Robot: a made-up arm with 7 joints.
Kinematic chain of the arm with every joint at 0, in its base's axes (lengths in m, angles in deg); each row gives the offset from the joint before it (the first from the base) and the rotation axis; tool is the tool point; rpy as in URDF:
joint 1: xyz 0 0 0.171 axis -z
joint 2: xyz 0 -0.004 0.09 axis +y
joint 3: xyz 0 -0.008 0.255 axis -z
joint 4: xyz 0 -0.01 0.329 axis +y
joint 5: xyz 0 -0.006 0.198 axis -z
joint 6: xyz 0 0 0.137 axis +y
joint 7: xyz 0 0 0.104 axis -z
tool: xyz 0 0 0 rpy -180 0 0
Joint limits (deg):
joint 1: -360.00..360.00
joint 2: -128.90..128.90
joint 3: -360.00..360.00
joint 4: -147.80..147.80
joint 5: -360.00..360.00
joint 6: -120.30..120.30
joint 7: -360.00..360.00
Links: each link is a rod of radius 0.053 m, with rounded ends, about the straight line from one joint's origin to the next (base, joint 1, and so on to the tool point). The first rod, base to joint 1, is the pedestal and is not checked.
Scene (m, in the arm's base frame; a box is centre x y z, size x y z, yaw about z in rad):
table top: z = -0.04
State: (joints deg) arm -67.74 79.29 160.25 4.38 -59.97 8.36 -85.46
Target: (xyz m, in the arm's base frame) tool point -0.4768 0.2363 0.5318
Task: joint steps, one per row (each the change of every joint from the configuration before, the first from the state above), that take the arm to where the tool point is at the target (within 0.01 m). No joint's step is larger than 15 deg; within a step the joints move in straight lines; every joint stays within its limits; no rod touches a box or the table.
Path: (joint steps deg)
1: -8.81 2.77 7.76 14.73 0.94 0.75 0.00
2: -8.81 2.77 7.76 14.74 0.93 0.76 0.00
3: -8.81 2.77 7.76 14.73 0.94 0.75 0.00
4: -8.80 2.77 7.76 14.73 0.93 0.75 0.00
5: -8.81 2.77 7.76 14.74 0.94 0.75 0.00
6: -8.81 2.77 7.76 14.73 0.93 0.76 0.00
7: -8.81 2.76 7.76 14.73 0.94 0.75 0.00

